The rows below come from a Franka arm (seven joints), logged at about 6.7 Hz.
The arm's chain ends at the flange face. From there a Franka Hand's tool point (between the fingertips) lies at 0.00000 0.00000 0.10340 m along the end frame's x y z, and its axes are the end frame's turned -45 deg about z.
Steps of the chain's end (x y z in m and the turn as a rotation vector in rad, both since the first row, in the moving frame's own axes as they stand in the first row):
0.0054 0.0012 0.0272 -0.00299 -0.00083 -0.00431
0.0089 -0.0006 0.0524 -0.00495 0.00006 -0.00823
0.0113 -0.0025 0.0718 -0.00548 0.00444 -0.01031
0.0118 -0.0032 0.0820 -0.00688 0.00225 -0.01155
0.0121 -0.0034 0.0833 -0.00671 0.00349 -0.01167
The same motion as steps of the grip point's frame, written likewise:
0.0027 0.0048 0.0272 -0.00153 -0.00270 -0.00431
0.0064 0.0062 0.0524 -0.00354 -0.00346 -0.00823
0.0097 0.0069 0.0718 -0.00701 -0.00074 -0.01031
0.0103 0.0068 0.0820 -0.00646 -0.00327 -0.01155
0.0107 0.0069 0.0833 -0.00721 -0.00228 -0.01167

